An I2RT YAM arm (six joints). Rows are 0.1 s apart.
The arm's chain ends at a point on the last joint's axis. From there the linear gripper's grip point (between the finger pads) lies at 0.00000 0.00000 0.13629 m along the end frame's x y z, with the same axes.
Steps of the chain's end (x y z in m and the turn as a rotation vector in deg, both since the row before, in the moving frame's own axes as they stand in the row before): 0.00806, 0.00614, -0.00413, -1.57, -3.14, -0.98; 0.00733, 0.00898, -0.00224, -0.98, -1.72, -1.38; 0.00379, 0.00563, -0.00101, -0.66, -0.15, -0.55; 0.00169, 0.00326, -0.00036, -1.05, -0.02, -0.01; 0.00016, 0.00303, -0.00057, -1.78, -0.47, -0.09; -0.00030, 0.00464, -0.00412, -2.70, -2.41, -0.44
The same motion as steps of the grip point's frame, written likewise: 0.00063, 0.00994, -0.00439, -1.57, -3.14, -0.98; 0.00327, 0.01136, -0.00232, -0.98, -1.72, -1.38; 0.00344, 0.00720, -0.00102, -0.66, -0.15, -0.55; 0.00164, 0.00576, -0.00038, -1.05, -0.02, -0.01; -0.00095, 0.00726, -0.00064, -1.78, -0.47, -0.09; -0.00600, 0.01108, -0.00439, -2.70, -2.41, -0.44
